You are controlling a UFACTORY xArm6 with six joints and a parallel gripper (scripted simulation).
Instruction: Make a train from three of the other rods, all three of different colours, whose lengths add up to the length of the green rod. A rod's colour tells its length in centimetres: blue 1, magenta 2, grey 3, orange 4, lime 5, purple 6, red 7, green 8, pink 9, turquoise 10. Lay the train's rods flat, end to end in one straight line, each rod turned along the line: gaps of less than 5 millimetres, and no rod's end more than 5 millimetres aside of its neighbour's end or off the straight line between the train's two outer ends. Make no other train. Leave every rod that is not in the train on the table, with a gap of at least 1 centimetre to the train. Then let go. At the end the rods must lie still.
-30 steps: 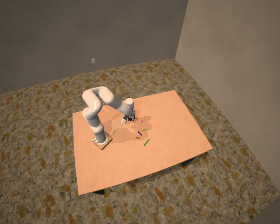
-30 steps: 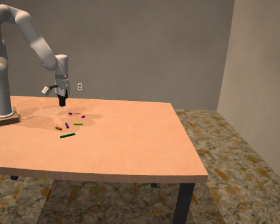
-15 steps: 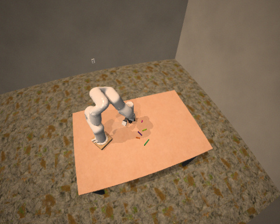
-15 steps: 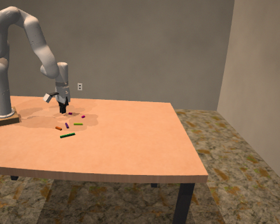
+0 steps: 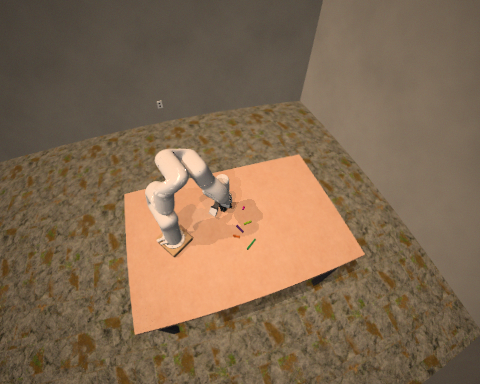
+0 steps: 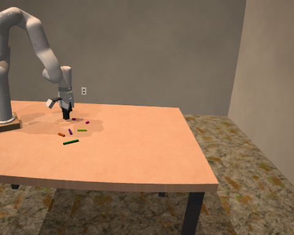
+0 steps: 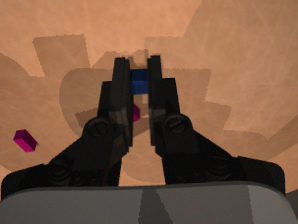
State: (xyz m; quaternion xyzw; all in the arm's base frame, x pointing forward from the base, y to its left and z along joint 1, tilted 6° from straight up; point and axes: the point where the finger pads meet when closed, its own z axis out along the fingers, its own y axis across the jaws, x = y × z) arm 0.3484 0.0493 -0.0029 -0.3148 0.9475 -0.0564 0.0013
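My hand is 20 mm above the blue rod. Also, from my hand: orange rod: 190 mm to the right, 30 mm below, 20 mm behind; lime rod: 150 mm to the right, 90 mm ahead, 30 mm below; purple rod: 160 mm to the right, 30 mm below, 30 mm ahead.
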